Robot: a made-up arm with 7 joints.
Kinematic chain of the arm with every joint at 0, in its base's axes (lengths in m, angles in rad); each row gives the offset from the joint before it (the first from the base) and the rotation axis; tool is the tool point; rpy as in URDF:
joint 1: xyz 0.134 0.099 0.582 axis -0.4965 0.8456 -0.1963
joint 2: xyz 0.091 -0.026 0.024 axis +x
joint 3: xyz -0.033 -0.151 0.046 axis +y
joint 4: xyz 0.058 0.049 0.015 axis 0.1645 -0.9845 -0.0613
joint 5: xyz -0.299 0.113 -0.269 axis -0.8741 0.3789 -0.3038
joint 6: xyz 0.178 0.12 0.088 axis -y
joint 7: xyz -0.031 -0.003 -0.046 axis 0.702 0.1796 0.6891
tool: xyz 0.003 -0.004 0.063 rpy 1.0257 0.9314 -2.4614
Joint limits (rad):
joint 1: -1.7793..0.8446
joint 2: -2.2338..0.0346
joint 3: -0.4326..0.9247
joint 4: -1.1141..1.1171
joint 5: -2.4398..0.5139
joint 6: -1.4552..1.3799
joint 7: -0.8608..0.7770
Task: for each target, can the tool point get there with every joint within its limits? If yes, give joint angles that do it. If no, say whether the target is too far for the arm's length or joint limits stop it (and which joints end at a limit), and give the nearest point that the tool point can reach.
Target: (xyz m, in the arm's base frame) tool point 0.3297 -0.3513 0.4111
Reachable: no: joint limits stop it (at a limit: joint 1, joint 4, joint 5, joint 6, joint 7) | nearest point 0.3027 -0.2383 0.4479 | short by 0.122 m
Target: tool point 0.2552 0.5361 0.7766
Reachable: no: joint limits stop it (at a limit: joint 3, joint 4, joint 5, joint 7) | nearest point 0.2418 0.4617 0.7492 | short by 0.080 m
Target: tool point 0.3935 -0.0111 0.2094
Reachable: no: joint limits stop it (at a limit: joint 3, joint 4, joint 5, joint 6, joint 7) | nearest point 0.3616 0.0005 0.2580 | short by 0.059 m
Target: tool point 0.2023 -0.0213 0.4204
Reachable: yes | joints -0.5630 -1.6011 0.7650 0.7496 0.0696 0.1061 -0.1440
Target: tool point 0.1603 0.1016 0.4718
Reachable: yes | joints -0.7527 -0.5657 0.0007 0.5149 -1.0185 1.0235 -0.1246
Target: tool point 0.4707 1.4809 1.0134
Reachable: no: too far | nearest point 0.2572 0.4686 0.7191 | short by 1.076 m
